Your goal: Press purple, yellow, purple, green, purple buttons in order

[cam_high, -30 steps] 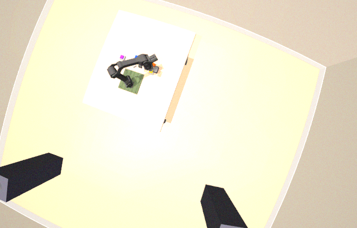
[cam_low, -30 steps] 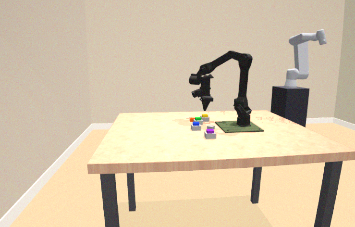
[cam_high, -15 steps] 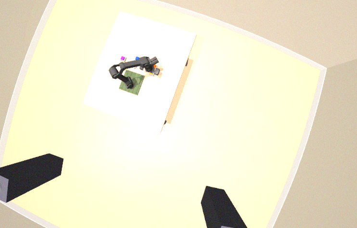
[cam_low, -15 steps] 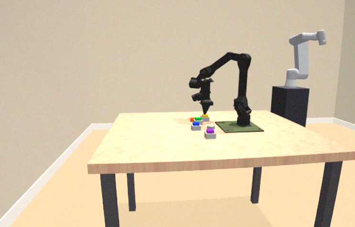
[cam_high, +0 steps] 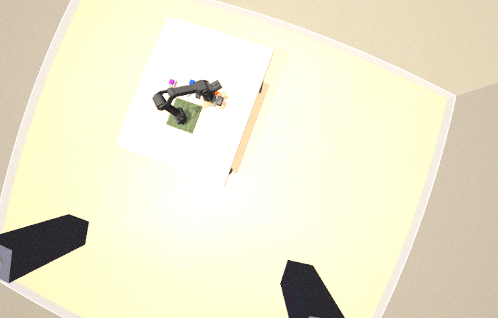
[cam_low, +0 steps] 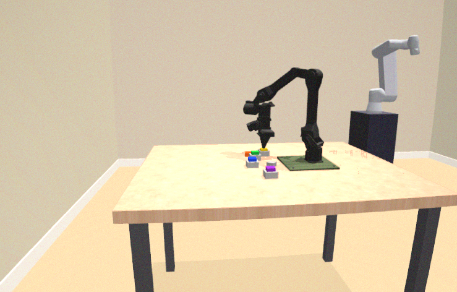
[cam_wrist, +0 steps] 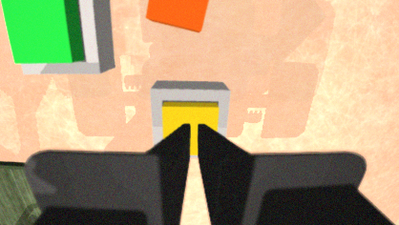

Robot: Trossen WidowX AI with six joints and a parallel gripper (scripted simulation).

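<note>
Right now my gripper tip is 1 cm above the yellow button. The rest, counted from my gripper tip: small grey block 20 cm to the left, 2 cm below, 2 cm ahead; then orange block 7 cm ahead, 2 cm below; then green button 7 cm to the left, 6 cm ahead.
</note>
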